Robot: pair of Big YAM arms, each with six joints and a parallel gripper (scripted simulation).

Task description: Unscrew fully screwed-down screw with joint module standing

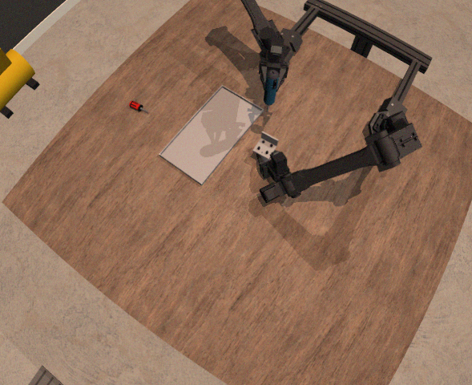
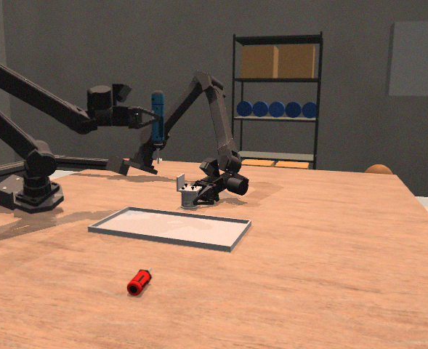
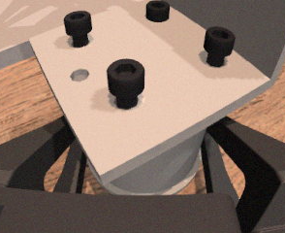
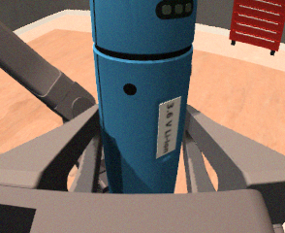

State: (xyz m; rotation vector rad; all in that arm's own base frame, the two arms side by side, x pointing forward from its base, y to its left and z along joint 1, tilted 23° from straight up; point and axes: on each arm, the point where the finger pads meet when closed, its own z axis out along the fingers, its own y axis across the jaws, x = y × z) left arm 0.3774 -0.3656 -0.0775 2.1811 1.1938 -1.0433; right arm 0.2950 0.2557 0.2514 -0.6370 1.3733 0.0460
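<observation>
Right now my left hand is 10 mm below the joint module. Also, from my left hand: shallow grey tray: 220 mm to the right, 60 mm ahead, 20 mm below; then pale l-shaped bracket: 50 mm above; then red manual screwdriver: 550 mm to the right, 180 mm ahead, 10 mm below.
</observation>
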